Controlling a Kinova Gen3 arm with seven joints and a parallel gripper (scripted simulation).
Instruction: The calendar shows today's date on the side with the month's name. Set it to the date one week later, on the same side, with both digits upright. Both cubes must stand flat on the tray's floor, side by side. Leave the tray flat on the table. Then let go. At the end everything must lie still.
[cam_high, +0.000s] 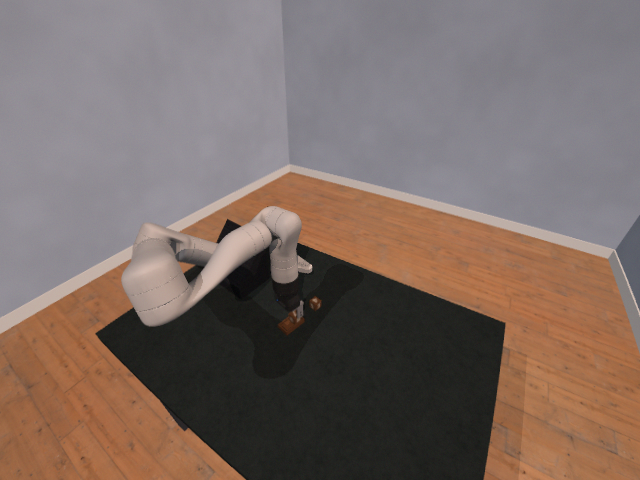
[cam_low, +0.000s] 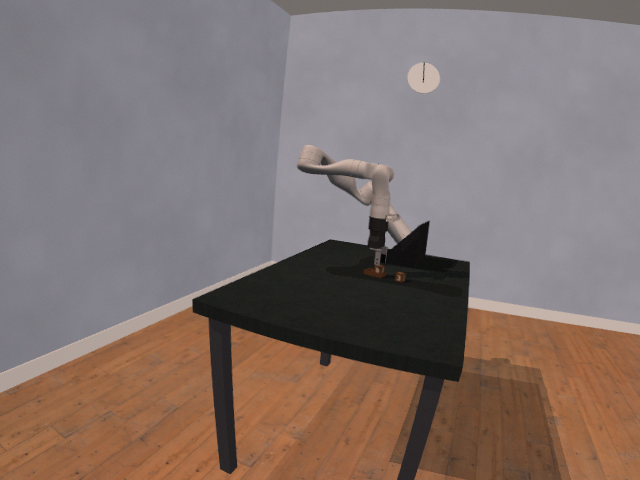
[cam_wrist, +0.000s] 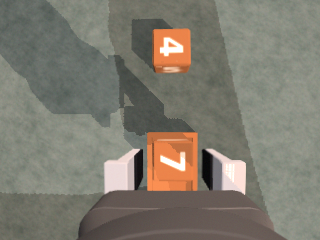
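My hand is 6 cm above the orange-brown tray and 2 cm to the left of it. Also, from my hand: orange cube (9 cm to the left, 5 cm below, 1 cm ahead).
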